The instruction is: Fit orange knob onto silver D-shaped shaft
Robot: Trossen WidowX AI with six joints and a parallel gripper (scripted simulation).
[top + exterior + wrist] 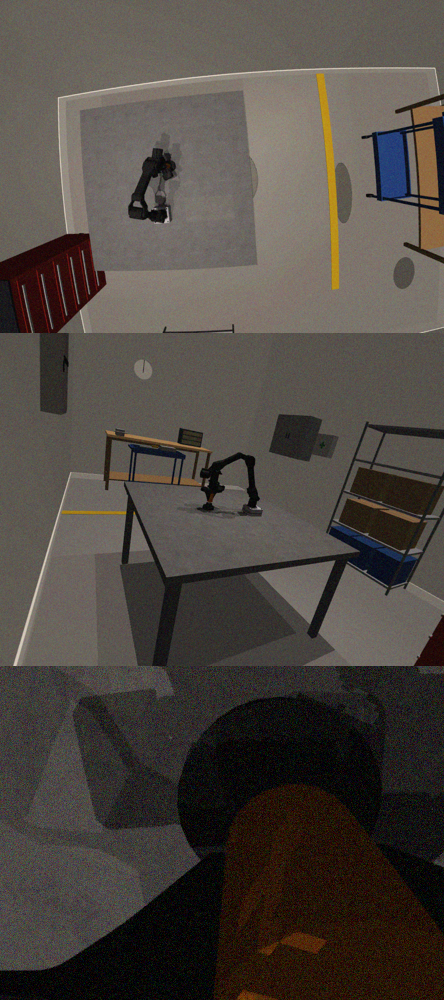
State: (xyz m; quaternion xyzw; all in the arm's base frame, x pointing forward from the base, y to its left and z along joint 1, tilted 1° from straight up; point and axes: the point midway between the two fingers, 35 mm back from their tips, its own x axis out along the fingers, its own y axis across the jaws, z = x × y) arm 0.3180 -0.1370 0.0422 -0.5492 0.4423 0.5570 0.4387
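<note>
My gripper tip is 4 cm above the dark round pedestal. From my gripper tip the other things lie so: orange knob 3 cm above.
</note>
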